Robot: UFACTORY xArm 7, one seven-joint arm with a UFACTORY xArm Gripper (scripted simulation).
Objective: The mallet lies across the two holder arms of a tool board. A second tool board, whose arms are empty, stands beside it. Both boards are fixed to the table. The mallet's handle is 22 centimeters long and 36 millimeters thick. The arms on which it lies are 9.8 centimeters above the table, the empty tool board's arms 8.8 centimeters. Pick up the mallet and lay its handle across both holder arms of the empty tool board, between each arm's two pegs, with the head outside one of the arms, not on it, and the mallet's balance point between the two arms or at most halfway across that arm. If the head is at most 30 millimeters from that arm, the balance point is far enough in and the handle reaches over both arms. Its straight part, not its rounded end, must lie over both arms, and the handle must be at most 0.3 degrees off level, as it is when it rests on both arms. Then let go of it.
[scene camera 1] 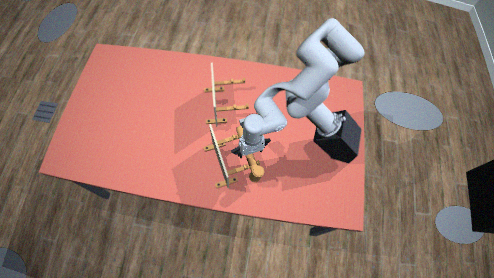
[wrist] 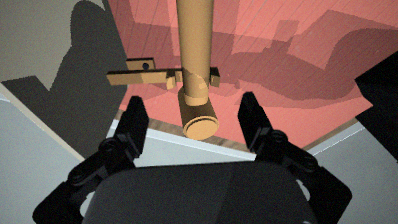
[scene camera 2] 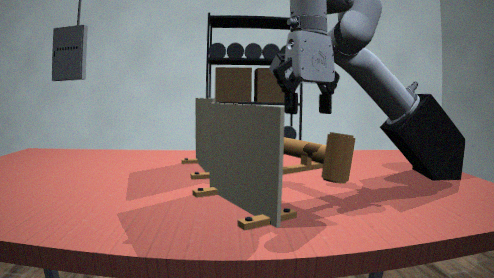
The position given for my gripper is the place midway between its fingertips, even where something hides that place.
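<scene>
There is a wooden mallet (scene camera 2: 336,156) here. I can see a tool board (scene camera 2: 202,104), and with it a tool board (scene camera 2: 246,142). As for myself, my gripper (scene camera 2: 308,113) is visible, and the wrist view gives me the gripper (wrist: 193,105) too.
</scene>
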